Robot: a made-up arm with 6 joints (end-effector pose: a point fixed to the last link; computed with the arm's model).
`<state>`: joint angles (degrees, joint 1 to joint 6).
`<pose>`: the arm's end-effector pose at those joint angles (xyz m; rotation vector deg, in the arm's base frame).
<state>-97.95 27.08 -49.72 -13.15 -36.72 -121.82</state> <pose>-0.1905 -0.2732 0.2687 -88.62 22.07 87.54</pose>
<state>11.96 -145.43 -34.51 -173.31 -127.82 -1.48</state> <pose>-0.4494 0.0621 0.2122 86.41 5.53 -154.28</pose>
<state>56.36 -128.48 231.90 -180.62 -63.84 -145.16</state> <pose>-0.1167 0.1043 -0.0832 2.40 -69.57 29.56</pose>
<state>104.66 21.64 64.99 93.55 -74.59 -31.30</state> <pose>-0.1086 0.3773 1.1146 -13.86 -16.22 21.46</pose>
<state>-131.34 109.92 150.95 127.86 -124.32 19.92</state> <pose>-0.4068 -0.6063 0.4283 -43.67 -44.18 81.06</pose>
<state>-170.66 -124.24 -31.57 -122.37 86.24 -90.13</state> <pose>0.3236 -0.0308 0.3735 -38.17 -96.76 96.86</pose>
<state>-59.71 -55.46 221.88 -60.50 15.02 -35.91</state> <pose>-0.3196 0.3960 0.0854 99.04 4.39 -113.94</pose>
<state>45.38 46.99 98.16 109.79 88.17 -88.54</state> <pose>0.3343 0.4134 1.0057 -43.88 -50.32 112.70</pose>
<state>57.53 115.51 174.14 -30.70 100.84 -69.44</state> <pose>0.5166 0.5637 0.3325 -105.30 92.85 -64.17</pose>
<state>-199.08 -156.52 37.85 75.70 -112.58 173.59</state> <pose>0.5600 -0.1532 -0.4903 -44.13 -68.08 63.94</pose>
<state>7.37 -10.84 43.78 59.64 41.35 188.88</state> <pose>0.0500 -0.0725 1.1614 75.88 -10.03 93.23</pose>
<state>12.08 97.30 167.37 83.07 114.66 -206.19</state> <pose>0.5031 0.0886 0.6189 8.85 57.93 100.01</pose>
